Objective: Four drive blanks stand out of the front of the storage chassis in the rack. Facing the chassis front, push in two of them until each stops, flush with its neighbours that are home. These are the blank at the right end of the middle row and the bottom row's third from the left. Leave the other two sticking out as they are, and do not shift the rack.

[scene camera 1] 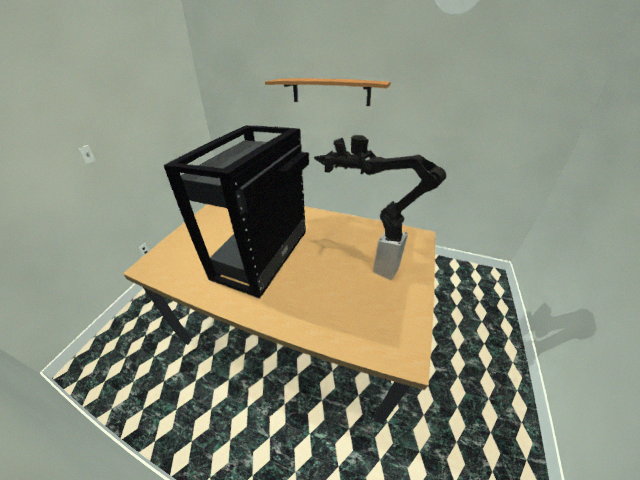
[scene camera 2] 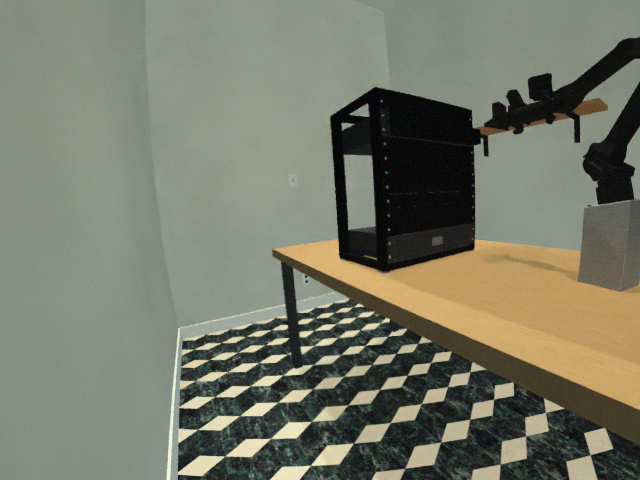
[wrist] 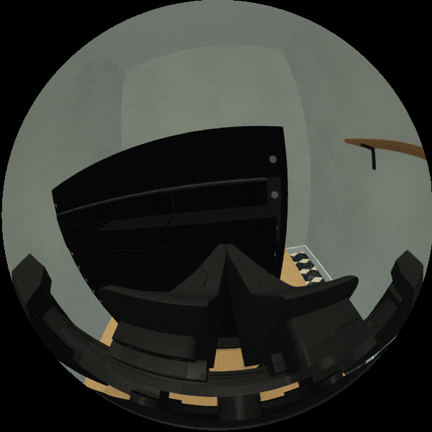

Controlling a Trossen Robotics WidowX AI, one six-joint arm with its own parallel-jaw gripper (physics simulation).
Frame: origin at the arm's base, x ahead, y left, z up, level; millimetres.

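Seen in the pictures: gripper, fingertip midpoint: (scene camera 1: 314, 157) (scene camera 2: 484, 125); arm's base, link origin: (scene camera 1: 394, 236) (scene camera 2: 617, 202).
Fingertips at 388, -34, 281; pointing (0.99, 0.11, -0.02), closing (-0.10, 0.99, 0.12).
Observation:
Offsets run from my fingertips to a thing's middle, as dx, dy, dz. "pt": to the spot under its first point. Level surfaces: height alone.
The rack @[+228, +181, -196] (scene camera 1: 238, 232) (scene camera 2: 381, 206) stands upright on the table, holding the black storage chassis (wrist: 225, 193) in its upper part. Drive blanks (scene camera 1: 295, 164) (scene camera 2: 476, 136) (wrist: 220, 217) stick out near the chassis's right end. In the wrist view their dark grey top faces form a ledge with one seam, reaching the right end below a flush top row. Their fronts blend into black; the bottom row's individual blanks cannot be told apart. My gripper (scene camera 1: 316, 158) (scene camera 2: 486, 125) (wrist: 224, 250) is shut and empty, in front of the chassis's right side, a little away from the protruding blanks.
A grey unit with a light label @[pt +88, +172, -411] (scene camera 2: 437, 240) fills the rack's bottom. The arm's grey pedestal (scene camera 1: 390, 258) (scene camera 2: 607, 248) stands on the wooden table @[dz -489] (scene camera 1: 330, 310) (scene camera 2: 516, 310). A wall shelf (scene camera 1: 328, 82) (scene camera 2: 591, 106) (wrist: 392, 146) is on the wall to the rack's right.

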